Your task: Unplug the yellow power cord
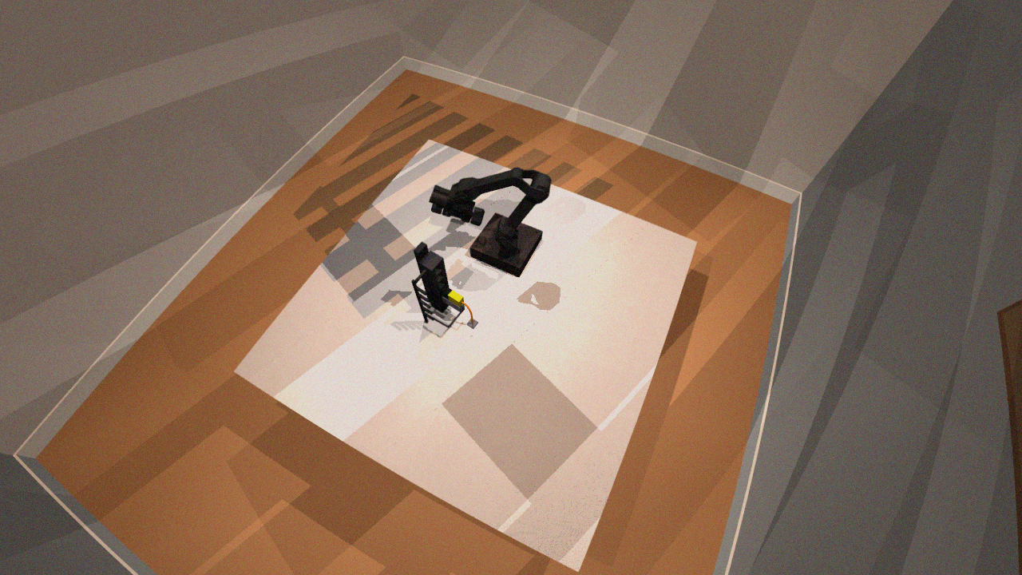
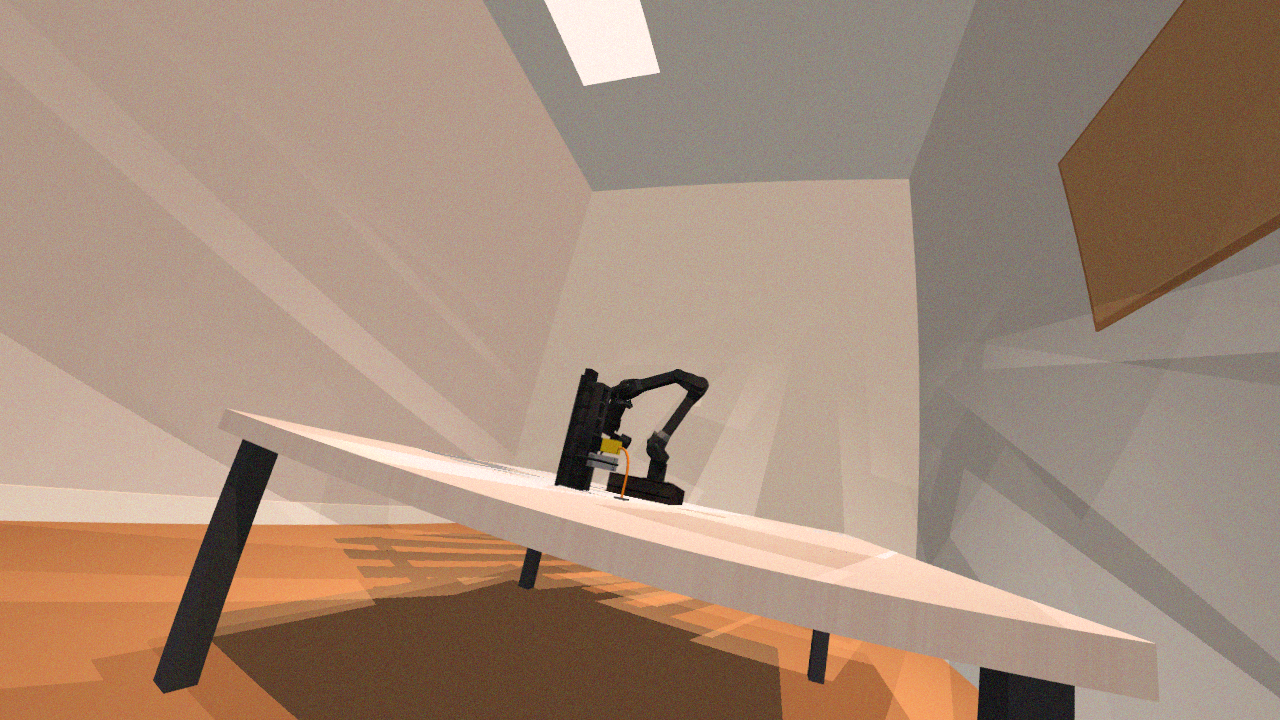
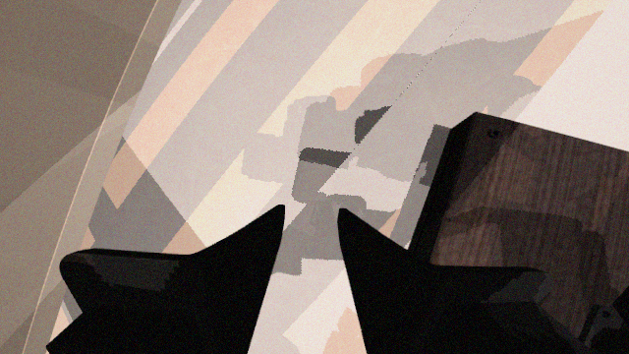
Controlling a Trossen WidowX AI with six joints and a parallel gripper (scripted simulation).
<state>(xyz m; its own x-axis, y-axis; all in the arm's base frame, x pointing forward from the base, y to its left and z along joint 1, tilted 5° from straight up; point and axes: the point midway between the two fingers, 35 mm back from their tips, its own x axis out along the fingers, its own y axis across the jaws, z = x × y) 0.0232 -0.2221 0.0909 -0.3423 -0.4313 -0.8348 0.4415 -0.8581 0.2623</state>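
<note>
The yellow plug is 290 mm ahead of my gripper tip, 210 mm to the left of it and 20 mm above it.
</note>
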